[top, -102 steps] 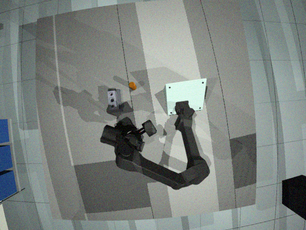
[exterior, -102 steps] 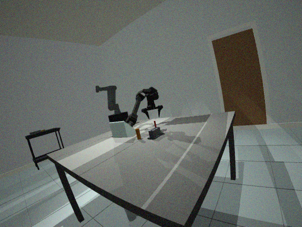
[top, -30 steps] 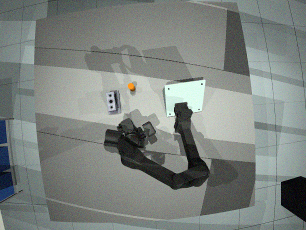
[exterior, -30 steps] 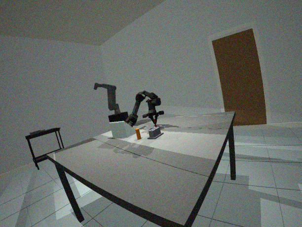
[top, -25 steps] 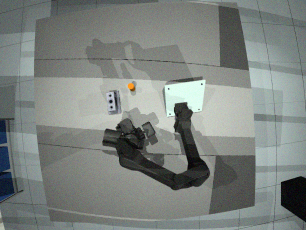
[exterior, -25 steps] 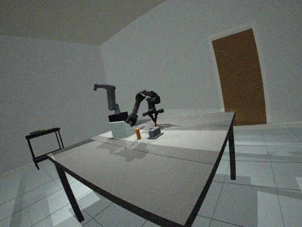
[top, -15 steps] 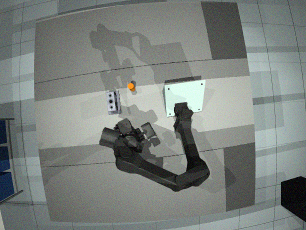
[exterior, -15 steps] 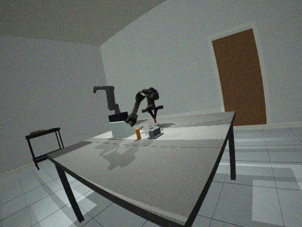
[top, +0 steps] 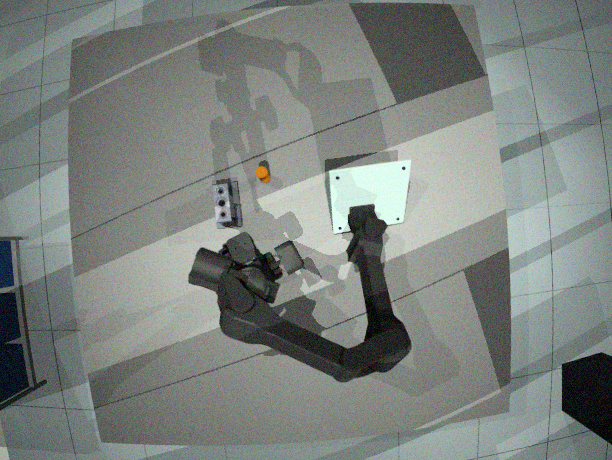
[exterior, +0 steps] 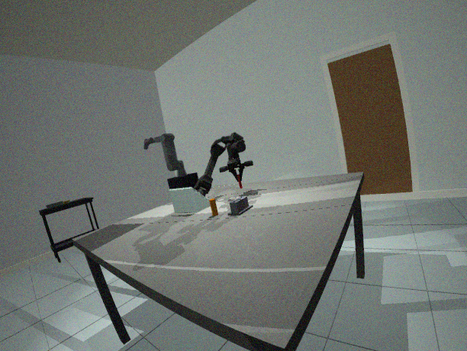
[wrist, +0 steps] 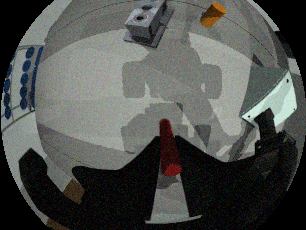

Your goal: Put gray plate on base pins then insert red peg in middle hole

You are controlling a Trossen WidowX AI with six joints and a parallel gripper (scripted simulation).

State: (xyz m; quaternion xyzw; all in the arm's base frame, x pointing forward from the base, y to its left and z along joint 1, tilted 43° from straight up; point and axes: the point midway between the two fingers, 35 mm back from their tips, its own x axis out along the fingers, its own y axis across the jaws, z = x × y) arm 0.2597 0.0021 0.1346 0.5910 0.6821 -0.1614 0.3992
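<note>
Now: gripper tip 17 cm to the left of the gray plate, 9 cm short of it and 7 cm above it. The rest, counted from my gripper tip: base (17 cm to the right, 11 cm below, 9 cm ahead); red peg (right at my gripper tip); orange cylinder (23 cm to the right, 7 cm below, 2 cm behind).
</note>
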